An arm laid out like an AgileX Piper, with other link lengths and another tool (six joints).
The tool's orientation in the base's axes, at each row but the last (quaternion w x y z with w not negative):
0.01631, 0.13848, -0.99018, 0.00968
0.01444, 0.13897, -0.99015, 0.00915
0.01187, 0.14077, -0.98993, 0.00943
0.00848, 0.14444, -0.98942, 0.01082
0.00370, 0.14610, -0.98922, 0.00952
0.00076, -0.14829, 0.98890, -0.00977
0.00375, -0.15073, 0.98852, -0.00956
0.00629, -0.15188, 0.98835, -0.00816
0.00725, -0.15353, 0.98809, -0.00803
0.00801, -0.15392, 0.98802, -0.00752
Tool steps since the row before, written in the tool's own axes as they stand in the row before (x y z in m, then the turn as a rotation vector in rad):
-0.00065, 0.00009, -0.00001, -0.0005, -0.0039, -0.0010
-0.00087, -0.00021, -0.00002, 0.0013, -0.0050, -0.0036
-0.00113, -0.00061, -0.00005, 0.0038, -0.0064, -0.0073
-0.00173, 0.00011, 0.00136, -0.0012, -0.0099, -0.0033
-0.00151, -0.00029, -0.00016, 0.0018, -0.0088, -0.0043
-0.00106, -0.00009, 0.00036, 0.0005, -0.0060, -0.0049
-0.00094, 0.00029, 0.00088, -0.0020, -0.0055, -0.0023
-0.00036, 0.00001, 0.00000, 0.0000, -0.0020, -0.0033
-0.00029, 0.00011, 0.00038, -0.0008, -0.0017, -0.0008
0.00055, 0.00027, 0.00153, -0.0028, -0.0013, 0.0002
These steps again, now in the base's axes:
0.00060, 0.00026, -0.00001, 0.0016, -0.0036, 0.0010
0.00089, 0.00004, 0.00000, 0.0002, -0.0051, 0.0037
0.00126, -0.00027, 0.00003, -0.0017, -0.0070, 0.0075
0.00161, 0.00057, -0.00140, 0.0040, -0.0091, 0.0035
0.00153, 0.00016, 0.00015, 0.0008, -0.0089, 0.0045
0.00104, 0.00022, -0.00036, 0.0013, -0.0058, 0.0050
0.00082, 0.00054, -0.00088, 0.0035, -0.0046, 0.0024
0.00034, 0.00012, 0.00000, 0.0006, -0.0019, 0.0033
0.00025, 0.00019, -0.00038, 0.0013, -0.0014, 0.0008
-0.00058, 0.00007, -0.00154, 0.0031, -0.0004, -0.0001

